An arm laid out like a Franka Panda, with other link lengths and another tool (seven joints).
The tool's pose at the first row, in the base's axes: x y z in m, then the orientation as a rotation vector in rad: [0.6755 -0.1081 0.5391 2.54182 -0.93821 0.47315]
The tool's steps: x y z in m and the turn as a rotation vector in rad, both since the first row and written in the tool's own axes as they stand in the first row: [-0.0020 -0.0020 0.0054 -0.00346 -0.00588 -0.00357]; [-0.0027 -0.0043 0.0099 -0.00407 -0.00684 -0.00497]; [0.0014 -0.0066 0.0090 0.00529 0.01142 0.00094]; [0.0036 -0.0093 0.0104 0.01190 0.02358 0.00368]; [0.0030 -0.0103 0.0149 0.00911 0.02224 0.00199]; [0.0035 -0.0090 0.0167 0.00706 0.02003 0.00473]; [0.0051 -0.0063 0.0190 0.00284 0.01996 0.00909]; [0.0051 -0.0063 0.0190 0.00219 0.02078 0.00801]
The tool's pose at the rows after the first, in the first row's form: [0.6764 -0.1081 0.5331 2.54271 -0.93564 0.46286]; [0.6782 -0.1082 0.5283 2.54310 -0.93415 0.46091]; [0.6825 -0.1084 0.5303 2.54085 -0.93531 0.49054]; [0.6862 -0.1084 0.5294 2.53997 -0.93446 0.51015]; [0.6872 -0.1094 0.5250 2.53873 -0.93275 0.50636]; [0.6870 -0.1115 0.5240 2.53699 -0.93717 0.50325]; [0.6867 -0.1153 0.5233 2.53171 -0.94295 0.50195]; [0.6867 -0.1153 0.5233 2.53113 -0.94124 0.50225]
